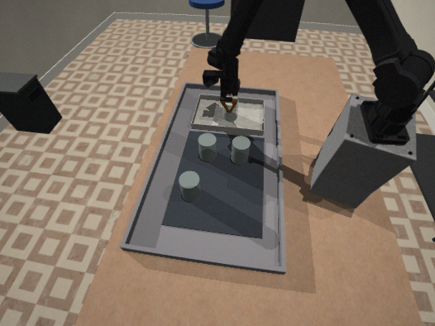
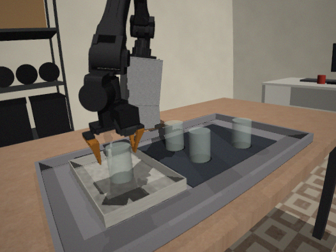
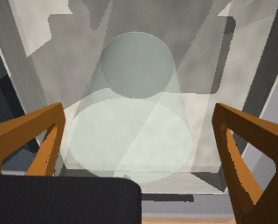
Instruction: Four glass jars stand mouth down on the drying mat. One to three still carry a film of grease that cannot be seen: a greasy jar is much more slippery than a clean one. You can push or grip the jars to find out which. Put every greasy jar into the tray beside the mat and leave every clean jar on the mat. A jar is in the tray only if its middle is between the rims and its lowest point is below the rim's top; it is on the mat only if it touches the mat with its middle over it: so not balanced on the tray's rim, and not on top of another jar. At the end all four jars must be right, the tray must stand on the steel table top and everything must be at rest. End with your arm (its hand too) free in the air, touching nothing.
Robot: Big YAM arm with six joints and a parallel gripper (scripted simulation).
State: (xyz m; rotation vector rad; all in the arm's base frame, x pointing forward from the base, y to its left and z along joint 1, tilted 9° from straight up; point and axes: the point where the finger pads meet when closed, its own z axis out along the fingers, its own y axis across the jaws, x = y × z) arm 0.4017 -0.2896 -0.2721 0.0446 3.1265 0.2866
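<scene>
Now: the pale tray 60 mm below my hand. From my hand the other things lie so: dark drying mat 320 mm to the left, 70 mm below, 10 mm ahead; then rimmed steel table top 210 mm to the left, 70 mm below, 20 mm ahead.
</scene>
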